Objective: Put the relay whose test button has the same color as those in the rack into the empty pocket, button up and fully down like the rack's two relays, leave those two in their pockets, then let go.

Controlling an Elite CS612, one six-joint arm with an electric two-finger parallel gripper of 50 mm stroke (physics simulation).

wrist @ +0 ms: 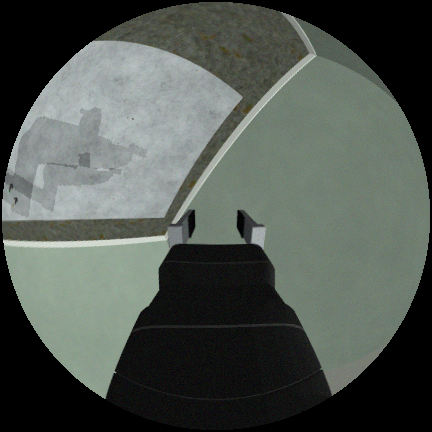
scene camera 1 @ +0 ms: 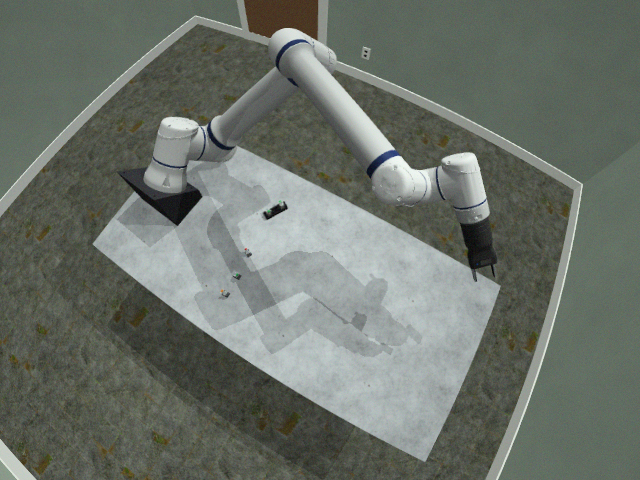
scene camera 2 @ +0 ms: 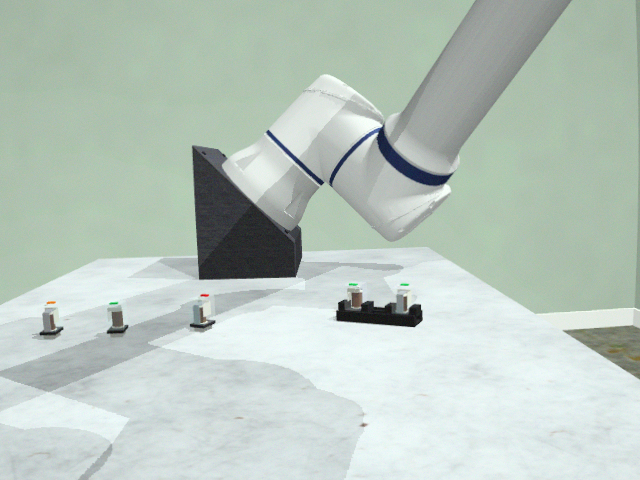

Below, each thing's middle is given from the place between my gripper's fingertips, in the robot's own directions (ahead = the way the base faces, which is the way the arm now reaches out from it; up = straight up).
Right now the black rack (scene camera 2: 369, 314) is 79 cm behind my hand, 1 cm to the left of it and 42 cm below it. Round my hand: red-button relay (scene camera 2: 202, 307) 77 cm behind, 22 cm to the right, 41 cm below; orange-button relay (scene camera 2: 50, 321) 75 cm behind, 41 cm to the right, 41 cm below.
